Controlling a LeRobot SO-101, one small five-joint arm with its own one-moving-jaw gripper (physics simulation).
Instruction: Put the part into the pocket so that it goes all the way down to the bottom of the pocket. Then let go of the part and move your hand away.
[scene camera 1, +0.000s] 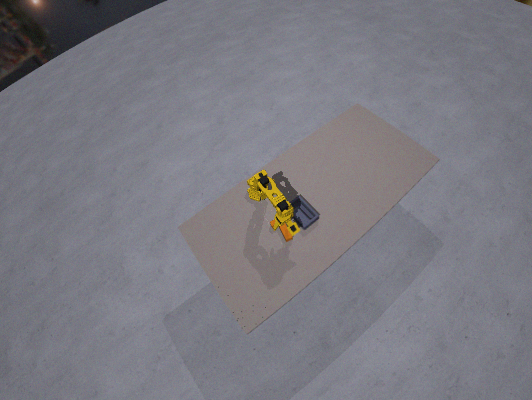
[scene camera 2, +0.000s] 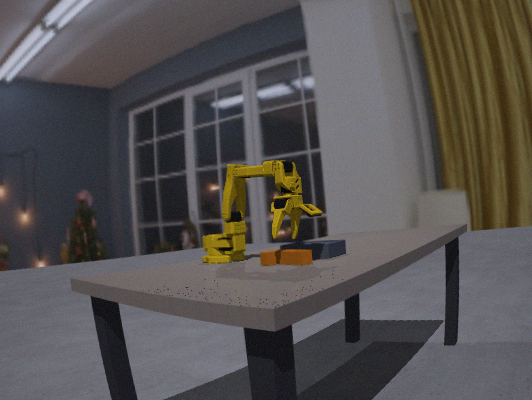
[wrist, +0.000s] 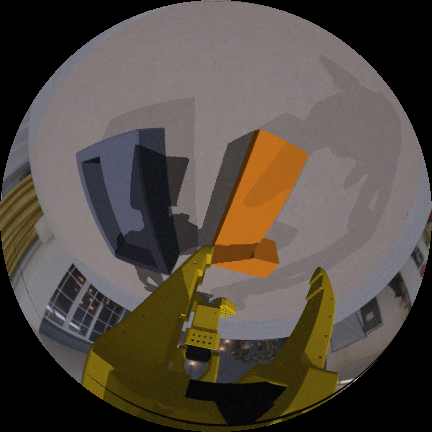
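Seen in the pictures: hand, its tool point: (scene camera 2: 293, 237) (wrist: 212, 254); arm's base, origin of its link: (scene camera 1: 261, 194) (scene camera 2: 229, 261) (wrist: 209, 299).
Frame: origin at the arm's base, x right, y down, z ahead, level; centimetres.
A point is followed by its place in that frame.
The orange L-shaped part (scene camera 1: 286, 234) {z 25.1, x 4.5, y -3.0 cm} (scene camera 2: 296, 257) {z 25.2, x 5.7, y -1.7 cm} (wrist: 265, 185) {z 24.6, x 3.9, y -3.0 cm} lies flat on the table, outside the pocket. Its short leg shows at the near end in the wrist view. The dark blue-grey block with the pocket (scene camera 1: 314, 217) {z 27.3, x -10.1, y -3.6 cm} (scene camera 2: 331, 248) {z 28.0, x -5.1, y -2.2 cm} (wrist: 156, 205) {z 22.2, x -3.5, y -2.4 cm} stands beside the part, left of it in the wrist view, with a gap between them. Its recess faces up. My gripper (scene camera 1: 284, 229) {z 21.8, x 1.4, y -5.9 cm} (scene camera 2: 284, 237) {z 21.8, x 1.4, y -5.9 cm} (wrist: 264, 259) is open and empty, with a wide V between the jaws. It hangs above the part, near its short-leg end. The arm hides some of the part in scene view 1.
The beige table top (scene camera 1: 360, 150) {z 13.9, x -57.9, y 0.0 cm} (scene camera 2: 185, 285) {z 20.2, x 33.9, y 0.0 cm} carries the arm's yellow base (scene camera 1: 256, 192) {z -1.6, x 1.5, y -1.8 cm} (scene camera 2: 222, 250) {z -1.5, x 0.9, y -3.0 cm}, behind the part and the block. Shadows of the arm fall across the table. The table's front edge lies beyond the part in scene view 1.
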